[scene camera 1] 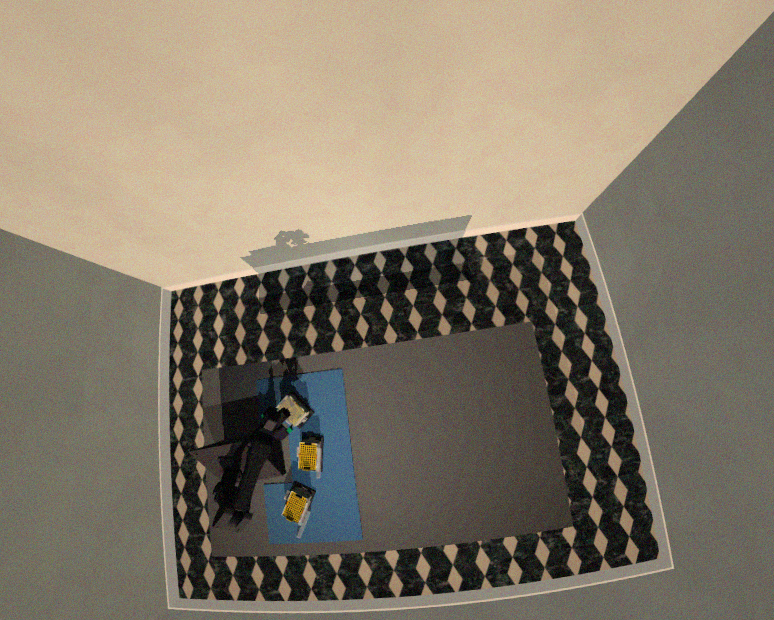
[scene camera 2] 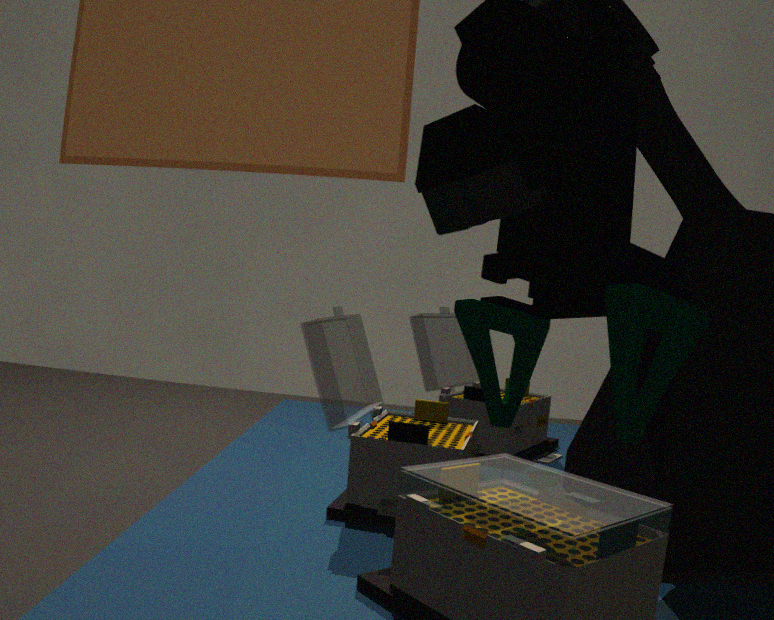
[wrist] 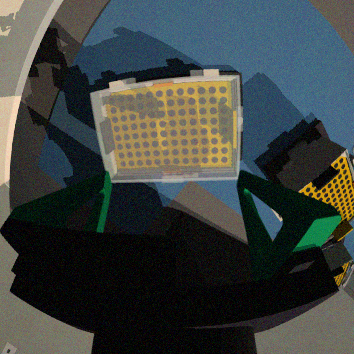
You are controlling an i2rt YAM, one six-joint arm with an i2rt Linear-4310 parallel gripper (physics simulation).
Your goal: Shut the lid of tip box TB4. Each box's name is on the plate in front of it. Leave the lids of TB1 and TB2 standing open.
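Where they show: gripper, between the fingertips: (scene camera 2: 558, 434) (wrist: 173, 177); arm's base, origin of its link: (scene camera 1: 232, 468).
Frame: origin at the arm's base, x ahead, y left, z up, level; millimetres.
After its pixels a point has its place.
Note:
The box with its clear lid down, taken as TB4 (scene camera 1: 293, 411) @[x 274, y 247, z -46 mm] (scene camera 2: 491, 574) @[x 273, y 290, z -81 mm] (wrist: 172, 125) @[x 263, y 248, z -46 mm], is nearest in the second scene view; its name plate is hidden. Its lid (scene camera 2: 549, 494) @[x 247, y 261, z -46 mm] lies level over the yellow rack and looks shut. The middle box (scene camera 1: 309, 455) (scene camera 2: 377, 471) @[x 358, y 105, z -88 mm] and the far box (scene camera 1: 296, 505) (scene camera 2: 537, 423) @[x 220, y -180, z -91 mm] have their lids (scene camera 2: 342, 368) @[x 405, y 31, z -23 mm] (scene camera 2: 442, 351) @[x 336, y -203, z -22 mm] standing open; their plates cannot be read. My gripper (scene camera 1: 277, 423) @[x 242, y 224, z -22 mm] (scene camera 2: 565, 431) @[x 242, y 224, z -22 mm] (wrist: 173, 177) @[x 242, y 224, z -22 mm] is open and empty, above the plate side of the lidded box, opposite its hinges.
The boxes stand in a row on a blue mat (scene camera 1: 339, 413) @[x 469, y 227, z -124 mm] (scene camera 2: 213, 510) @[x 471, y 143, z -124 mm]. In the wrist view the middle box (wrist: 342, 187) @[x 356, y 57, z -66 mm] is at the right, beyond the right finger. An orange board (scene camera 2: 239, 83) hangs on the wall behind.

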